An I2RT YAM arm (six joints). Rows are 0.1 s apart.
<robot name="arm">
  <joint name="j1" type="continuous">
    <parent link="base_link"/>
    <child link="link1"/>
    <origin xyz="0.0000 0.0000 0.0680" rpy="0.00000 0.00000 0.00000"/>
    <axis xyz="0 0 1"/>
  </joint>
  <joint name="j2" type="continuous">
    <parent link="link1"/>
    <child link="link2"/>
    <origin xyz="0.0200 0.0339 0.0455" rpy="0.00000 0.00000 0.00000"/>
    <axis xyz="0 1 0"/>
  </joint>
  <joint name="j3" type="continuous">
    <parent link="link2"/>
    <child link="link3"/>
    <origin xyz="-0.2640 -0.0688 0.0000" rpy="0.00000 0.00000 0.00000"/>
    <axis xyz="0 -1 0"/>
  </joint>
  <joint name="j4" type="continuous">
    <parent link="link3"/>
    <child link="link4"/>
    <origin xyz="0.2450 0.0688 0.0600" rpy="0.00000 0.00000 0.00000"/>
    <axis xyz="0 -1 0"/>
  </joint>
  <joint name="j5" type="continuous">
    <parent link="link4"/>
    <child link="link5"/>
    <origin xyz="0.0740 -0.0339 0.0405" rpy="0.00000 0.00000 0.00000"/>
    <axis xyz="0 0 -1"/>
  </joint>
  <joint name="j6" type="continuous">
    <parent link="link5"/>
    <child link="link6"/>
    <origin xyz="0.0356 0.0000 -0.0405" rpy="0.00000 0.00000 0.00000"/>
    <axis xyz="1 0 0"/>
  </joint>
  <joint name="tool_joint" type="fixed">
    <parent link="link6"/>
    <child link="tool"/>
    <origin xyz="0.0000 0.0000 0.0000" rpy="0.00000 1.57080 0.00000"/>
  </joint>
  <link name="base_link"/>
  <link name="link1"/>
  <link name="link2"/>
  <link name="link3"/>
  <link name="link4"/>
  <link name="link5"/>
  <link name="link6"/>
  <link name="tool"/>
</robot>
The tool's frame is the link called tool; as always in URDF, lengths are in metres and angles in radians. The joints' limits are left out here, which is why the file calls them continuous.
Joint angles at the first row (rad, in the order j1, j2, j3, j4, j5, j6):
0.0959, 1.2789, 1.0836, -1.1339, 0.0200, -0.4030
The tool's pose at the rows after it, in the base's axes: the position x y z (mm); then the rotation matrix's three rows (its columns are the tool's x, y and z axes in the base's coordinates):
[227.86, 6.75, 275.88], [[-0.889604, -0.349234, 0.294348], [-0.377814, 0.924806, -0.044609], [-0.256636, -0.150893, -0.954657]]
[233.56, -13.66, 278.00], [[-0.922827, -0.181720, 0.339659], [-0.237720, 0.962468, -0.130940], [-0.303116, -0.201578, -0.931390]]
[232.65, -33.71, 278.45], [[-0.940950, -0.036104, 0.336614], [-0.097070, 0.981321, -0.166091], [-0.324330, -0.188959, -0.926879]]
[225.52, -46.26, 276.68], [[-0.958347, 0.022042, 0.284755], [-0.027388, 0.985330, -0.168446], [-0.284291, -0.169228, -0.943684]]
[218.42, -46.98, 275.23], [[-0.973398, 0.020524, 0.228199], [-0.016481, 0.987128, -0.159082], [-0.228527, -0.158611, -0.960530]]
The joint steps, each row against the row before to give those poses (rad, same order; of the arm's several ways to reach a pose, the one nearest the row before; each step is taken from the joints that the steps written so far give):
-0.0576, 0.0000, 0.0118, 0.0438, 0.0359, 0.0519
-0.0789, 0.0004, 0.0000, 0.0576, 0.0614, 0.0705
-0.0847, 0.0000, 0.0000, 0.0111, 0.0057, 0.0634
-0.0595, 0.0000, 0.0000, -0.0473, -0.0095, 0.0114
-0.0092, -0.0023, 0.0000, -0.0614, -0.0012, -0.0008

